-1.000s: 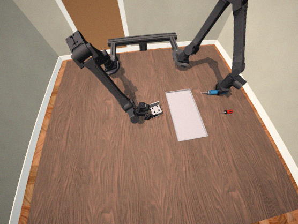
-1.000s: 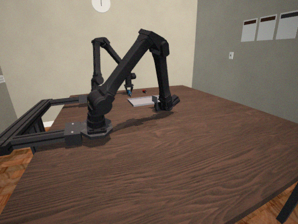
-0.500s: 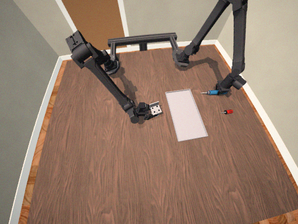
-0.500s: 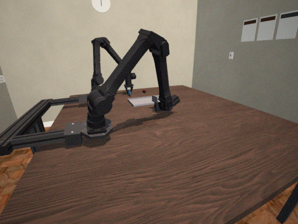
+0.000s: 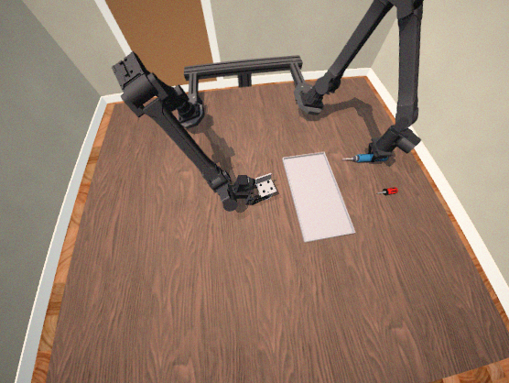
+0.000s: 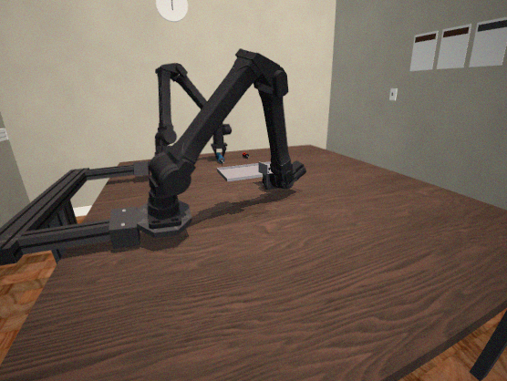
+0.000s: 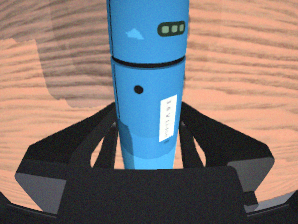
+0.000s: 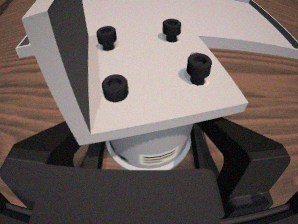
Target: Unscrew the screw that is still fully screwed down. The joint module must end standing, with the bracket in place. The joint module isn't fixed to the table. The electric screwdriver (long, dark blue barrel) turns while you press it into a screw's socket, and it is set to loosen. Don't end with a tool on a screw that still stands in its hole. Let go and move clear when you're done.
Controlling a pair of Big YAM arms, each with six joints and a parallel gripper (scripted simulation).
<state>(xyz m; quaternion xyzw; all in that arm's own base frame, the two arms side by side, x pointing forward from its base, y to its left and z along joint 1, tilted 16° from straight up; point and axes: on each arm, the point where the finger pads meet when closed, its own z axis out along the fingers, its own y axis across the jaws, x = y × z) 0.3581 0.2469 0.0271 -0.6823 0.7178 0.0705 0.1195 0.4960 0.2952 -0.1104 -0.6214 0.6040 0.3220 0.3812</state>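
Right now the joint module body is 10 mm above my right hand. The rest, counted from my right hand: bracket (50 mm above); flat tray (30 mm ahead, 230 mm to the left, 20 mm below); small red-handled screwdriver (70 mm ahead, 570 mm to the left, 10 mm below).
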